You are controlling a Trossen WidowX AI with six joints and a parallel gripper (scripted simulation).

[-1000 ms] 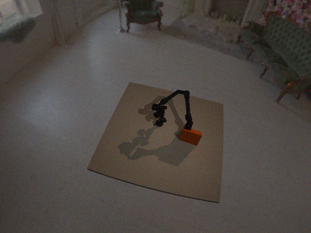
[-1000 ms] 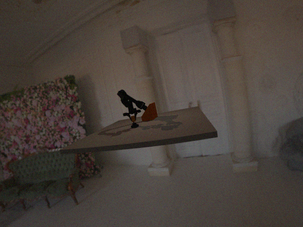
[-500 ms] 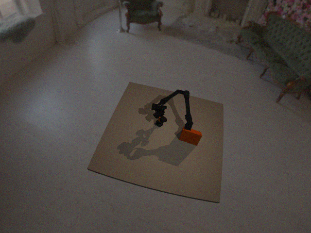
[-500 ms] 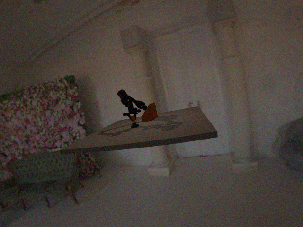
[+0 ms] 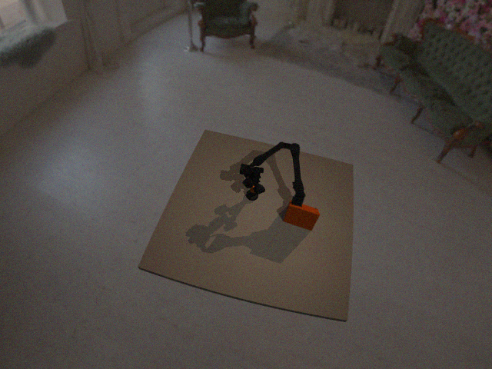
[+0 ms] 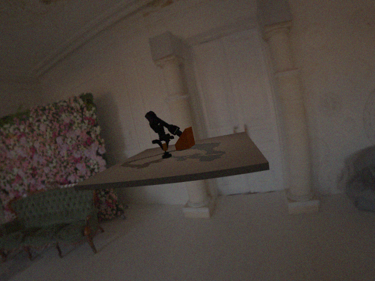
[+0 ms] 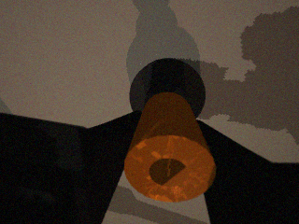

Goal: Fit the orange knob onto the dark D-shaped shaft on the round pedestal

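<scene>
Now: the orange knob 20 mm above my gripper tip. Also, from my gripper tip: dark round pedestal 40 mm below.
</scene>
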